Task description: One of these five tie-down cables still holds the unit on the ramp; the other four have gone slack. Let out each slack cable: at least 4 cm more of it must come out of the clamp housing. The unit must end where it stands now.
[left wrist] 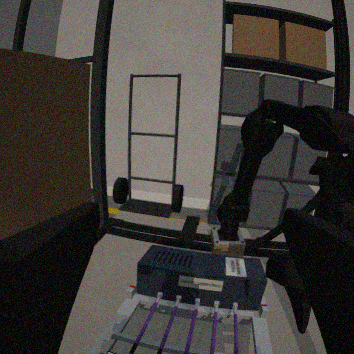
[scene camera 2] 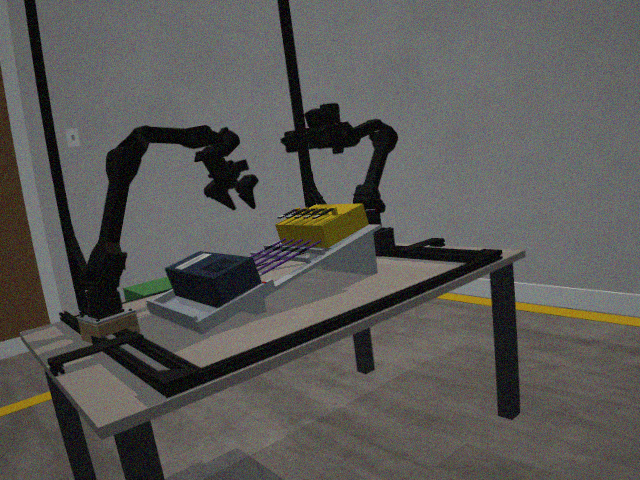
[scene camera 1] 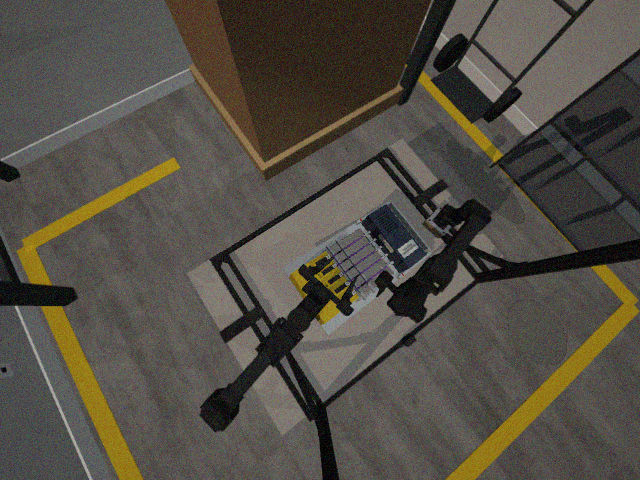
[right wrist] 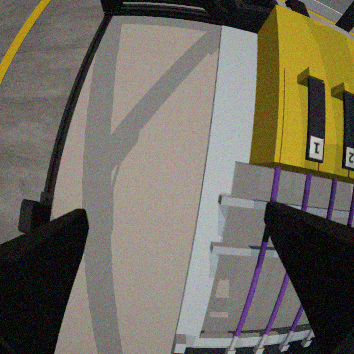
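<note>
The dark blue unit point(scene camera 1: 387, 227) point(scene camera 2: 211, 276) point(left wrist: 165, 280) sits low on the pale ramp point(scene camera 2: 356, 258) point(right wrist: 232, 100). Purple cables point(left wrist: 214, 330) point(right wrist: 256, 275) run from it to the yellow clamp housing point(scene camera 2: 346, 227) point(right wrist: 267, 100) higher up. All look nearly straight; I cannot tell which is taut. Black levers point(right wrist: 316, 115) on the housing bear numbers; 1 and 2 show in the right wrist view. My right gripper point(scene camera 2: 243, 207) point(right wrist: 177, 216) is open and empty, pointing down, above the cables' side of the ramp. My left gripper point(scene camera 2: 285, 142) point(left wrist: 195, 216) is open and empty, high above the housing.
The black frame point(scene camera 1: 299, 204) point(scene camera 2: 310, 330) runs around the table top point(scene camera 2: 403, 273). A green object point(scene camera 2: 147, 288) lies behind the unit in scene camera 2. Black uprights point(scene camera 2: 294, 77) rise at the table's far side. A hand truck point(left wrist: 153, 134) stands beyond the table.
</note>
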